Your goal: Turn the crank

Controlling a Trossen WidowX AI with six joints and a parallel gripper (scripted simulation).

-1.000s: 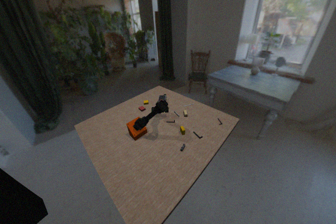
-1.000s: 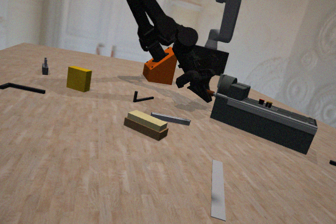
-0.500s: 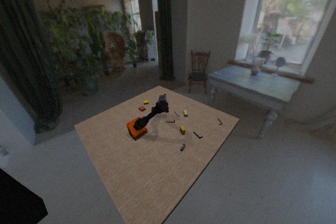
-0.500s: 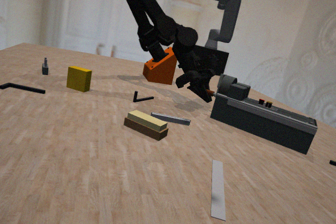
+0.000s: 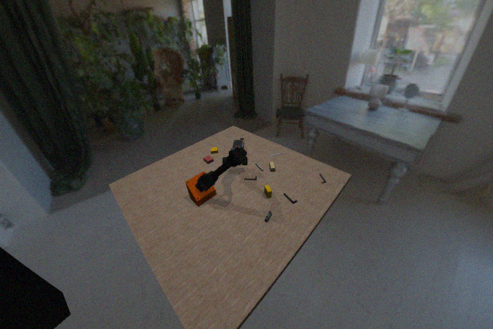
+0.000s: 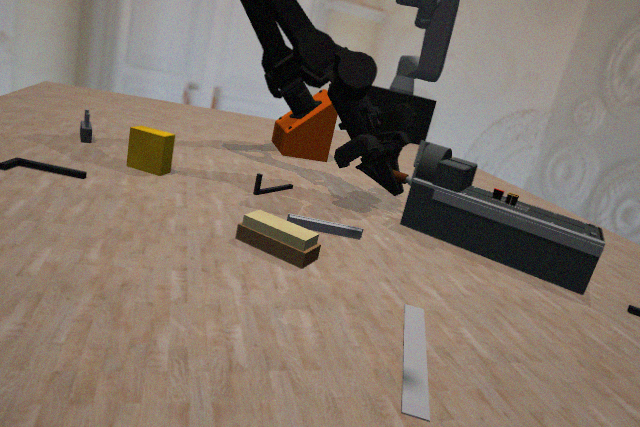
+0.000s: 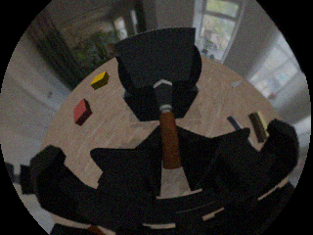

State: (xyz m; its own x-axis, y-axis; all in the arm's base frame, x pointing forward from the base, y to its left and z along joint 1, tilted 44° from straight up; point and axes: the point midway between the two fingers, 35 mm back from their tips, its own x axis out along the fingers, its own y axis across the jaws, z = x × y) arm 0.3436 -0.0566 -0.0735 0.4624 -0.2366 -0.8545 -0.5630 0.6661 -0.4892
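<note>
The brown crank handle is 30 mm above my gripper tip, 20 mm behind it and 10 mm to the right of it. Round my gripper tip: red pointer: 120 mm ahead, 80 mm to the left, 50 mm above; then red block: 250 mm to the left, 70 mm behind, 20 mm below; then grey bar: 170 mm to the right, 80 mm ahead, 30 mm below.
</note>
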